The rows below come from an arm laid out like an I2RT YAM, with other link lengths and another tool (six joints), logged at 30 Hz.
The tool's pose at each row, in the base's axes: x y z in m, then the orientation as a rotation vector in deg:
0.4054 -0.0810 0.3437 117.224 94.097 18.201
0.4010 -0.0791 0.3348 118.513 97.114 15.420
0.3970 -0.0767 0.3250 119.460 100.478 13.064
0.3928 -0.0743 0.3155 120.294 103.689 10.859
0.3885 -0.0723 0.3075 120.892 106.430 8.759
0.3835 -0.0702 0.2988 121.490 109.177 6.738
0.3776 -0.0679 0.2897 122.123 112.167 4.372
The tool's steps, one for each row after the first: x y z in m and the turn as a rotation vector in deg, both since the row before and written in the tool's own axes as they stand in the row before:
0.0018 -0.0086 0.0051 3.339 0.233 -1.322
0.0027 -0.0083 0.0064 3.135 0.612 -1.548
0.0028 -0.0080 0.0065 2.947 0.643 -1.462
0.0023 -0.0071 0.0056 2.546 0.430 -1.299
0.0025 -0.0076 0.0064 2.528 0.523 -1.262
0.0027 -0.0083 0.0069 2.825 0.527 -1.365

